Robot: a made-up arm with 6 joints.
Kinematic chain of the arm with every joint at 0, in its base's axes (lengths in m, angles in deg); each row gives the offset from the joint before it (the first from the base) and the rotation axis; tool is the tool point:
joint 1: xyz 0 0 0.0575 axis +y
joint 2: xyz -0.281 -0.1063 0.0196 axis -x
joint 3: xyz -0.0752 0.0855 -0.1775 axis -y
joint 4: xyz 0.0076 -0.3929 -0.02 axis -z
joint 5: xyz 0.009 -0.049 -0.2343 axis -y
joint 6: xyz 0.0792 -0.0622 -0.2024 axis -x
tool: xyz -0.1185 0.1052 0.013
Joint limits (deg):
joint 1: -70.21..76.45
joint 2: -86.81..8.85
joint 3: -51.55..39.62
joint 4: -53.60..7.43
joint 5: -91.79..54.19
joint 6: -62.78..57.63
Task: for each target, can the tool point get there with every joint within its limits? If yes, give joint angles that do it. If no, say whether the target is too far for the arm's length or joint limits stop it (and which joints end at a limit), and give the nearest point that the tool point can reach.
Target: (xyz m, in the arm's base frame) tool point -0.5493 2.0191 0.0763
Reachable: no: too far | nearest point -0.4935 0.5967 0.0744 | short by 1.423 m
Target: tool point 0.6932 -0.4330 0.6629
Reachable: no: joint limits stop it (at a limit: joint 1, joint 3, joint 6) | nearest point 0.4061 -0.3949 0.0257 | short by 0.700 m
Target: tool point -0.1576 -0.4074 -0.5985
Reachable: yes | joints 0.18 -4.51 25.44 -31.43 -4.15 41.53
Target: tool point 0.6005 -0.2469 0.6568
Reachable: no: joint limits stop it (at a limit: joint 1, joint 3, joint 5, joint 6) | nearest point 0.4406 -0.2717 0.0136 | short by 0.663 m
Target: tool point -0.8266 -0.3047 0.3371
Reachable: yes | joints 57.80 -12.27 -37.08 -1.44 -8.09 14.42
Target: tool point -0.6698 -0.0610 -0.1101
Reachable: yes | joints 42.71 -35.18 25.13 2.71 -64.80 -5.21
